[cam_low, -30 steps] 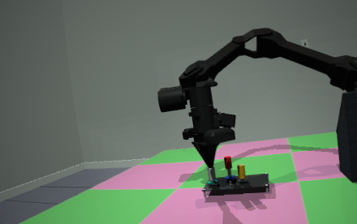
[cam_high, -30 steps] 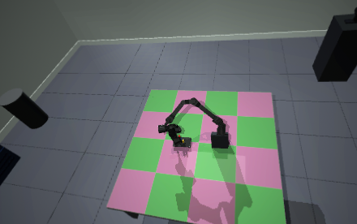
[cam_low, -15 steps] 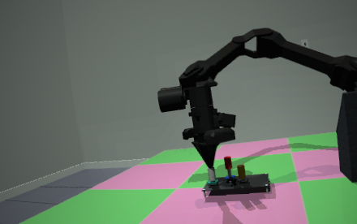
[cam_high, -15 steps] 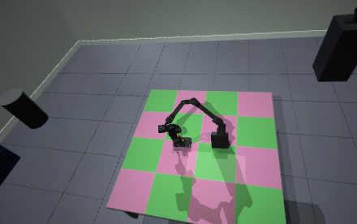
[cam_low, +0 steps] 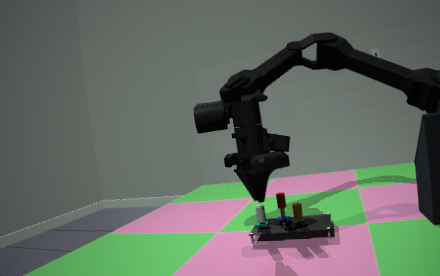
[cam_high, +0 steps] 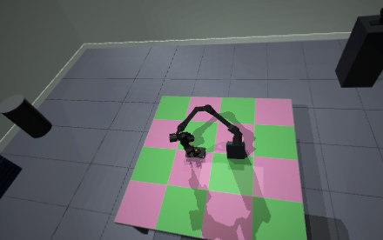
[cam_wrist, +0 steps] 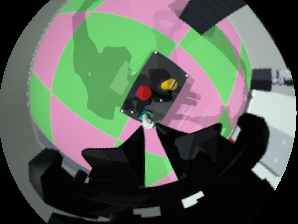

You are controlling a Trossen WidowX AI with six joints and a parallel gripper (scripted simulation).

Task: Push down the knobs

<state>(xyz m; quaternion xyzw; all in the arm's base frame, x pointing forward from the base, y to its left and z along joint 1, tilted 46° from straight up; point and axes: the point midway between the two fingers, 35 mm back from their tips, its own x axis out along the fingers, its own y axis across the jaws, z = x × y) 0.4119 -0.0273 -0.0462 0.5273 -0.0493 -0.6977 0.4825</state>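
The yellow knob is 8 cm behind my gripper tip and 2 cm below it.
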